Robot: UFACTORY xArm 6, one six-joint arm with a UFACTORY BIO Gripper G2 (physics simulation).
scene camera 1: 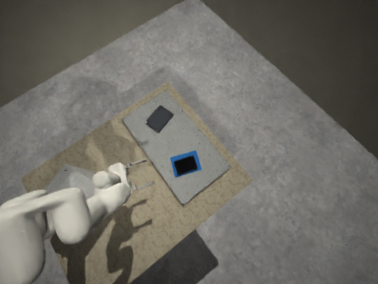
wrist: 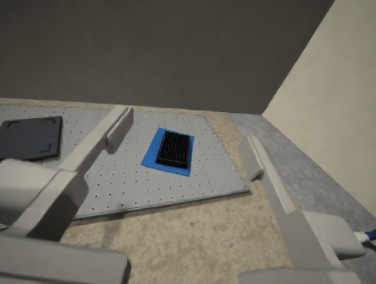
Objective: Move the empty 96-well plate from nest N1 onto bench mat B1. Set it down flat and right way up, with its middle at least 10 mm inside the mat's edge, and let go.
I see a black 96-well plate (wrist: 174, 150) and a blue bench mat B1 (wrist: 150, 157).
